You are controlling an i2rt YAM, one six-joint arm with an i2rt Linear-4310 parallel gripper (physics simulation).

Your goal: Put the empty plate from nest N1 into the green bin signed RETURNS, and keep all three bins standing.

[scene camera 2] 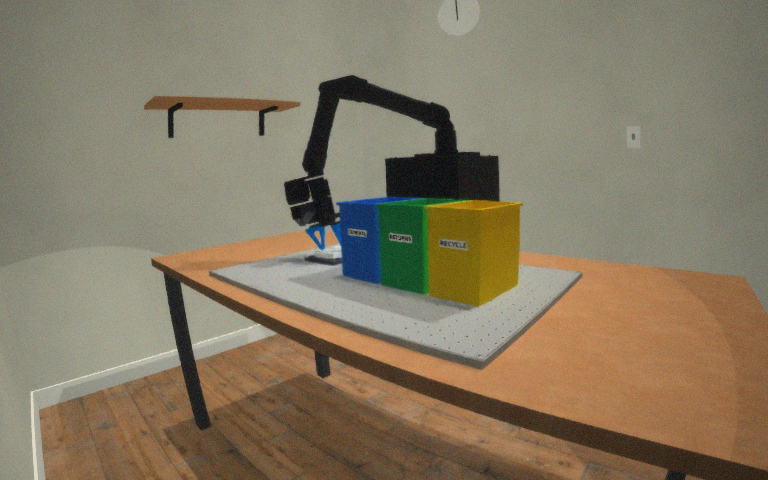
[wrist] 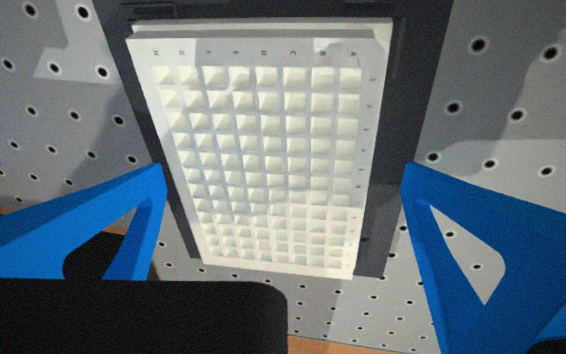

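Seen in the pictures: gripper, fingertip midpoint: [scene camera 2: 333, 248] [wrist: 283, 176]; arm's base, origin of the base link: [scene camera 2: 446, 156].
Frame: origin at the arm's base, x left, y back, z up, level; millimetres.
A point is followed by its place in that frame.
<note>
The white plate [scene camera 2: 331, 253] {x -196, y -286, z -264 mm} [wrist: 272, 150] {x -231, y -256, z -265 mm}, with its grid of square wells, lies flat in the dark nest [scene camera 2: 318, 260] {x -218, y -317, z -281 mm} [wrist: 417, 60] {x -276, y -293, z -278 mm}; no nest label is readable. My gripper [scene camera 2: 331, 245] {x -237, y -247, z -261 mm} [wrist: 283, 176] {x -237, y -247, z -261 mm} is open, its blue fingers above the plate, one on each side of it in the wrist view, with a gap to the plate at each side. In the scene view the blue bin partly hides the fingers, plate and nest. The green bin [scene camera 2: 402, 263] {x 140, y -361, z -232 mm} signed RETURNS stands upright between the blue bin [scene camera 2: 360, 260] {x 10, y -362, z -242 mm} and the yellow bin [scene camera 2: 454, 274] {x 272, y -360, z -236 mm} signed RECYCLE, both upright.
The three bins stand in a tight row, right of the gripper in the scene view. They stand on a grey perforated board [scene camera 2: 453, 342] {x 383, y -519, z -290 mm} on the wooden table [scene camera 2: 640, 339] {x 633, y -331, z -303 mm}. A black box [scene camera 2: 441, 175] {x 63, y -115, z -55 mm} under the arm's base stands behind them. A wall shelf [scene camera 2: 220, 103] is at the left.
</note>
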